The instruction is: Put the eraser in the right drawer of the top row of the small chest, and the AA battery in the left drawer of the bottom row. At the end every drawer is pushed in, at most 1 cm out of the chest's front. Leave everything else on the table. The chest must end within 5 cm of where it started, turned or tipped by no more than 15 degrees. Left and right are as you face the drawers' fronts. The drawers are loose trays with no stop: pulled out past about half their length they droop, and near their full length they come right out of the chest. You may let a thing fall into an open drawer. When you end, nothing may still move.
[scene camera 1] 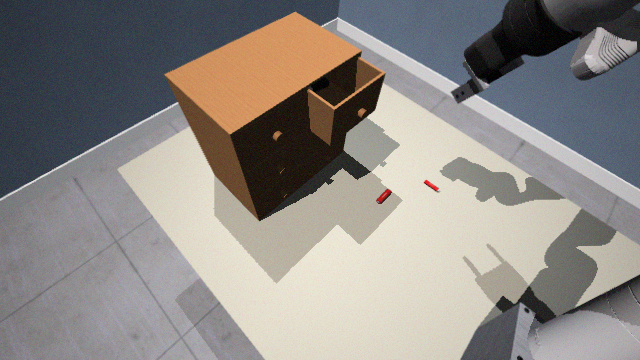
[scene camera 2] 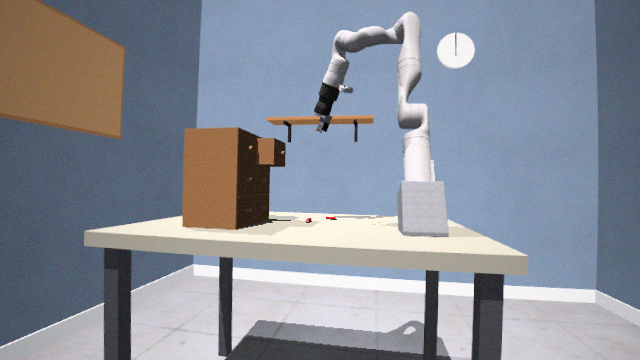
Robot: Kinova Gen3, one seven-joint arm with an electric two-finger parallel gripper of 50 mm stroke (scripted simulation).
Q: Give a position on a drawer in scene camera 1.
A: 329,123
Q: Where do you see a drawer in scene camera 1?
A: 256,141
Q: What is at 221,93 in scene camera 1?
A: A small wooden chest.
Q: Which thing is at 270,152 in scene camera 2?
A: A drawer.
